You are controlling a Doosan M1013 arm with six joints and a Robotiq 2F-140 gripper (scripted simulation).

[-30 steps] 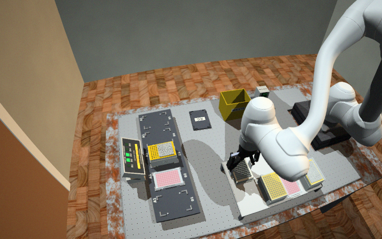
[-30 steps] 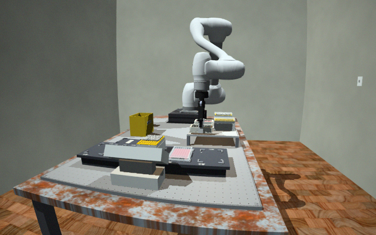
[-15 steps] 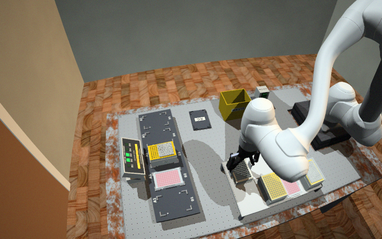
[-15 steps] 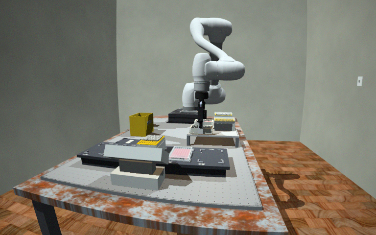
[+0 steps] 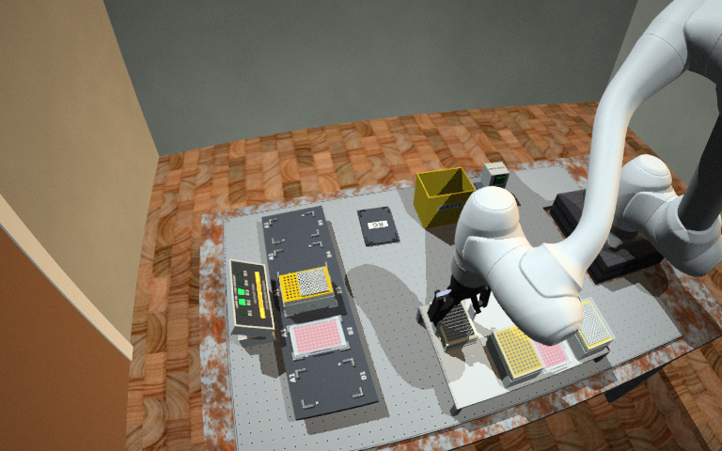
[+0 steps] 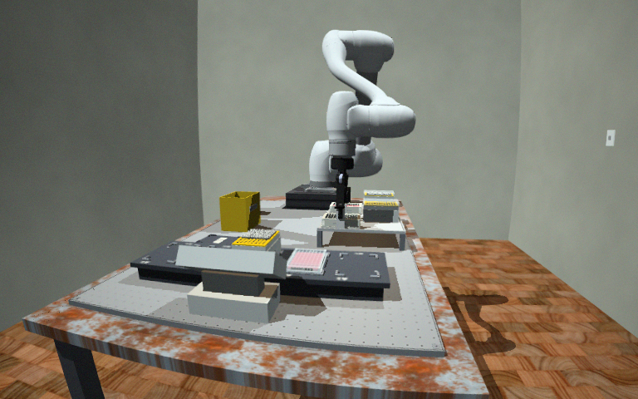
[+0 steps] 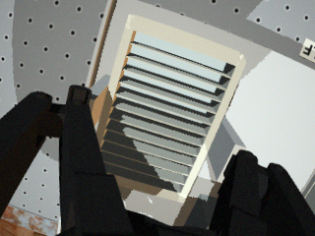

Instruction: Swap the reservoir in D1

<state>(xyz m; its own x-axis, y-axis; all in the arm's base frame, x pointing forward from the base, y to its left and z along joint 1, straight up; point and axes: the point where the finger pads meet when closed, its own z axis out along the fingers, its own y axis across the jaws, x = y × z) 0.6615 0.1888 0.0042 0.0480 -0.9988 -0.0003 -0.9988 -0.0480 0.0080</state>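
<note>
Now: the cream 12-trough reservoir 20 mm below my hand. From my hand the other things lie so: shelf label: 160 mm behind, 100 mm to the right, 90 mm below; yellow tip rack: 340 mm ahead, 160 mm to the right; white shelf: 170 mm behind, 60 mm to the left, 30 mm below.
</note>
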